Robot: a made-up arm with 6 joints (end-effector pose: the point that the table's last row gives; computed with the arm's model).
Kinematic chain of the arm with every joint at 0, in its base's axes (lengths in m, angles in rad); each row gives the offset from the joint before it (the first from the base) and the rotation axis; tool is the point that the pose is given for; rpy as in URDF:
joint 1: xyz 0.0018 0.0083 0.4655 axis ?
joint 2: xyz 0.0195 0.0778 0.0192 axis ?
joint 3: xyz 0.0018 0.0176 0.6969 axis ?
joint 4: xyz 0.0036 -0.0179 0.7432 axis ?
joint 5: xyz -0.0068 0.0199 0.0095 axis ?
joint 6: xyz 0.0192 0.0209 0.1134 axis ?
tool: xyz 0.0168 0.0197 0.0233 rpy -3.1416 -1.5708 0
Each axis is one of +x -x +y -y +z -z.
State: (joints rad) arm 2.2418 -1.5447 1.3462 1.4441 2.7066 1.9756
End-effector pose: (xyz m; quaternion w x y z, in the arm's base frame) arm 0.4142 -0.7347 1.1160 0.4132 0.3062 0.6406 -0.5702
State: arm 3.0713 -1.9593 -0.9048 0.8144 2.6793 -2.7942
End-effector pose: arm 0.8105 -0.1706 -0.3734 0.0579 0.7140 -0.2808 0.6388
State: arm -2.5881 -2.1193 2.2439 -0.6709 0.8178 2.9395
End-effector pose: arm 0.3462 0.1744 0.9520 0.0733 0.3131 -0.1499 0.9349
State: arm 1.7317 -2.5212 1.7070 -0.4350 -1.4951 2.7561
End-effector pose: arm 0.0029 -1.0225 0.3568 0.0460 -0.5870 0.6618 0.4640
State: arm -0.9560 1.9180 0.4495 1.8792 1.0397 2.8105
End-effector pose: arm 0.8879 -0.9460 -0.3046 0.5110 0.8547 0.0599 -0.0690
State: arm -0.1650 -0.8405 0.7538 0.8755 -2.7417 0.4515
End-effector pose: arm -0.6341 0.1703 1.5766 0.1710 0.6025 -0.0004 -0.7796
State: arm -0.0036 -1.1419 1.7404 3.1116 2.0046 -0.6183
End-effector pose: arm -0.3222 0.0428 1.3716 0.0738 -0.0392 -0.9514 -0.2963
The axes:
joint 1: +z
joint 2: +y
joint 3: +y
joint 4: +z
joint 5: +y
joint 6: +z

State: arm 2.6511 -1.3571 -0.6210 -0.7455 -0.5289 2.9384
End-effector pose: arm 1.2075 -0.8033 0.2565 0.3305 0.7714 -0.1718 -0.5160
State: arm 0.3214 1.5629 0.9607 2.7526 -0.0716 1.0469
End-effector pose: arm 1.1780 0.4156 -0.2278 0.8445 0.1993 0.4960 -0.0343
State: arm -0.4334 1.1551 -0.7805 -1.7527 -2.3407 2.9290
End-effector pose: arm 0.9301 -0.2282 1.3583 0.1143 0.7579 0.5172 -0.3807
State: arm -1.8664 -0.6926 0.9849 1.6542 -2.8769 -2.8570
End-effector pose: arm 0.0999 0.2434 1.6214 0.5892 0.2563 0.7640 -0.0590
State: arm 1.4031 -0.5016 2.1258 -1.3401 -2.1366 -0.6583
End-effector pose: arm -0.1583 0.4423 1.0433 0.2251 -0.0198 -0.4143 -0.8816
